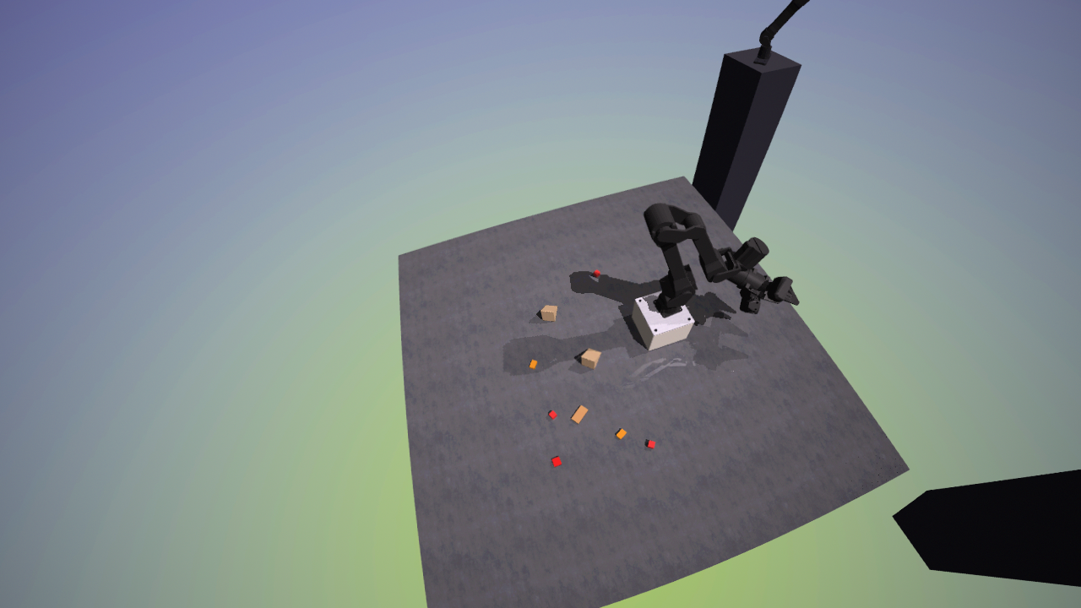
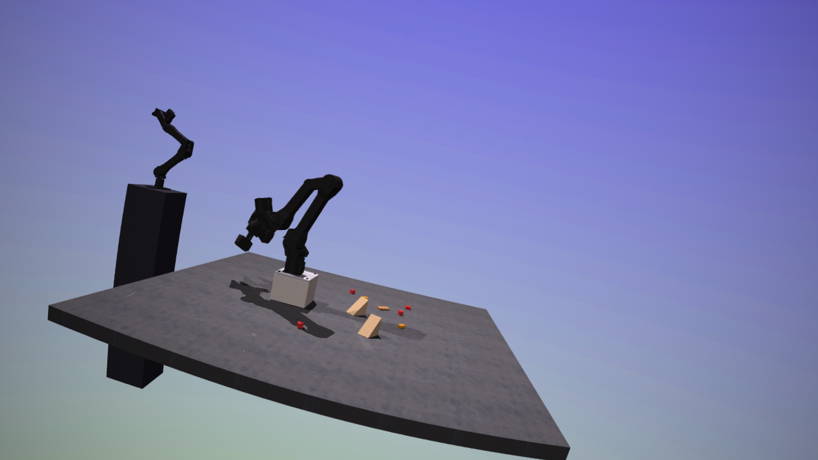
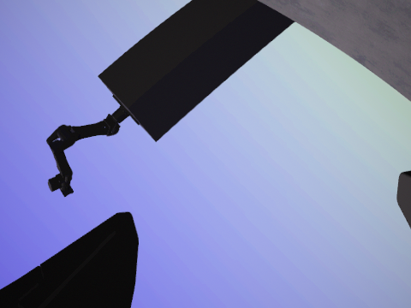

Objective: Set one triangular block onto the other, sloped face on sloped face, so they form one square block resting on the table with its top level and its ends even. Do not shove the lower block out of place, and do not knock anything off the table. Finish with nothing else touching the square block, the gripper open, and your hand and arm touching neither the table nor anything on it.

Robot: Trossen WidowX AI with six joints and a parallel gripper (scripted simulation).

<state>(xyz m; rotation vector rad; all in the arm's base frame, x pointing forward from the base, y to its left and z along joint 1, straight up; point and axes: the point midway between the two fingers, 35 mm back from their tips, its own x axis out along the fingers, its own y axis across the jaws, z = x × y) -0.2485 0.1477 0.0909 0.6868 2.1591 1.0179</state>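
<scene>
My gripper tip is now 63 cm short of the flat tan piece, 18 cm above it and 1 cm to the left of it.
</scene>
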